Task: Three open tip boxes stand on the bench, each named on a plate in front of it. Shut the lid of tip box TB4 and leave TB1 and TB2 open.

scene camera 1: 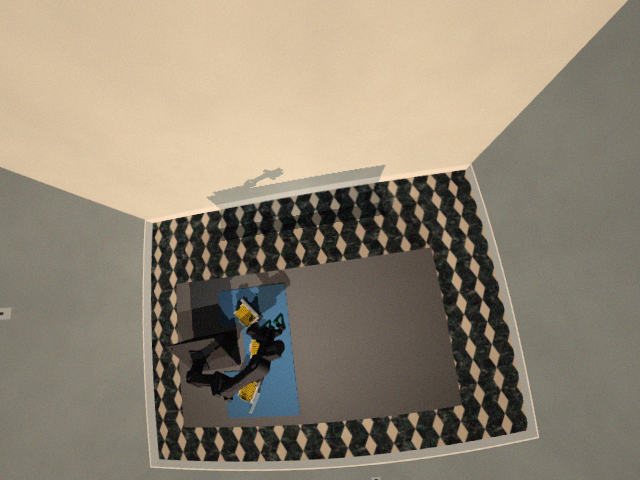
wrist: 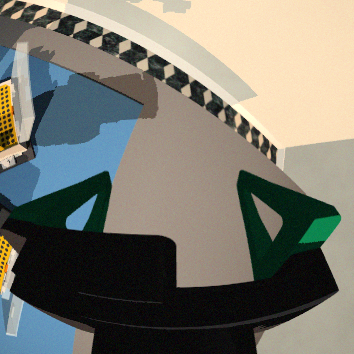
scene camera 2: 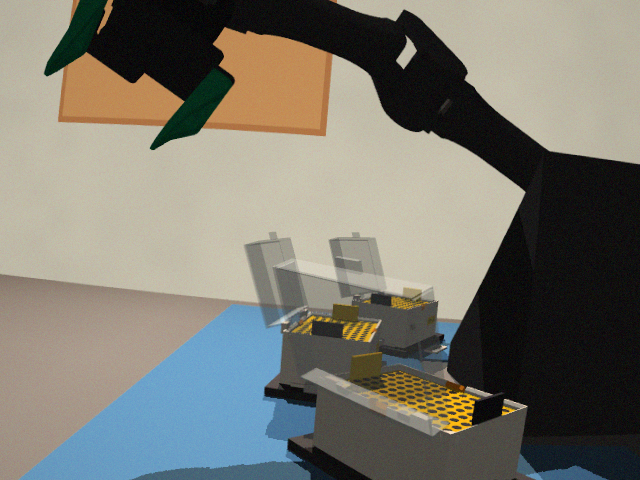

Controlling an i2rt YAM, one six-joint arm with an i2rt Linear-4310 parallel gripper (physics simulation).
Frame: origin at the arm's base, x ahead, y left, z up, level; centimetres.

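Seen in the pictures: gripper, fingertip midpoint: (scene camera 1: 275, 316) (wrist: 173, 177) (scene camera 2: 100, 107); arm's base, link origin: (scene camera 1: 199, 360) (scene camera 2: 631, 288).
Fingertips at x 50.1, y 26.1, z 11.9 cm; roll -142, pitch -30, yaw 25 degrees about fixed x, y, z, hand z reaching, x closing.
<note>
Offsets run from my fingertips to a thing's top centre. "spot": to the spot under its first point. Level surfaces: height alone.
Three tip boxes with yellow racks stand with clear lids raised: the nearest in scene camera 2 (scene camera 1: 245, 314) (scene camera 2: 413, 446) (wrist: 6, 115), the middle one (scene camera 1: 254, 347) (scene camera 2: 328, 356) and the farthest (scene camera 1: 249, 392) (scene camera 2: 419, 326). The nearest box's lid {spot: dx -16.8, dy +2.6, dz -9.9 cm} (wrist: 25, 95) stands up along its outer side. The middle lid {spot: dx -9.4, dy -22.0, dz -14.0 cm} (scene camera 2: 273, 279) and the farthest lid (scene camera 2: 356, 263) are upright. The name plates cannot be read, so I cannot tell which box is TB4. My gripper (scene camera 1: 273, 322) (scene camera 2: 100, 110) (wrist: 173, 177) is open and empty, high above the boxes and apart from them.
The boxes stand on a blue mat {dz -24.3 cm} (scene camera 1: 281, 382) (scene camera 2: 170, 382) on the grey-brown bench {dz -24.5 cm} (scene camera 1: 372, 330). The black arm base (scene camera 2: 584, 310) stands close to the boxes on their right in scene camera 2. The arm crosses over the mat. An orange board (scene camera 2: 273, 87) is on the wall.
</note>
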